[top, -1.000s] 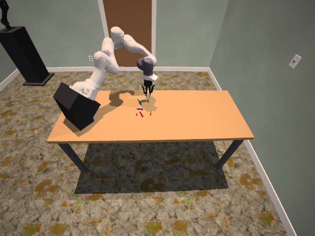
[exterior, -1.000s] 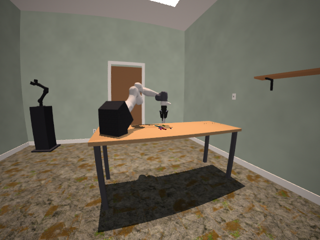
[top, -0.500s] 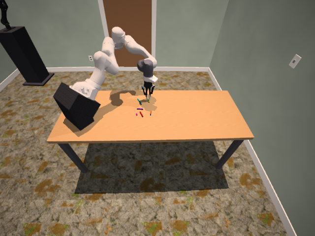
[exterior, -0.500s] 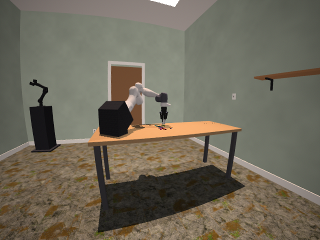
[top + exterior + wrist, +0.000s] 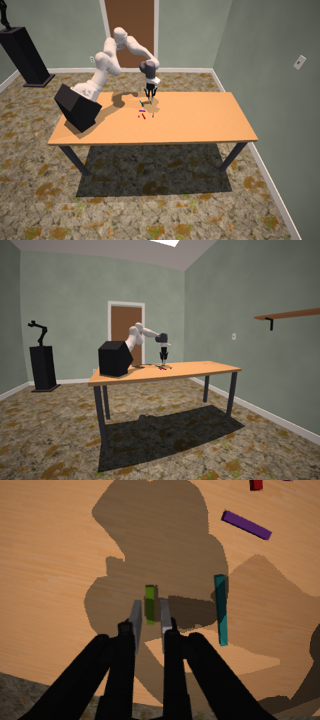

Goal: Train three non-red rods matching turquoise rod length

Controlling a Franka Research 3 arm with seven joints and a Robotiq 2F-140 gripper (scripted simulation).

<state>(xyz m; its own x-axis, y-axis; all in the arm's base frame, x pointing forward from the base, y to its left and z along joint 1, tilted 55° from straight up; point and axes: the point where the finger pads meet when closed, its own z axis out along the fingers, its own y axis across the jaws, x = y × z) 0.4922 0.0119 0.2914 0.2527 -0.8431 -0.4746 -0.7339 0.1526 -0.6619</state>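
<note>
My hand is 5 cm above the lime rod. The rest, counted from my hand: purple rod: 7 cm behind, 13 cm to the right, 5 cm below; then turquoise rod: 9 cm behind, 2 cm to the right, 5 cm below; then orange rod: 4 cm ahead, 17 cm to the right, 5 cm below.
</note>
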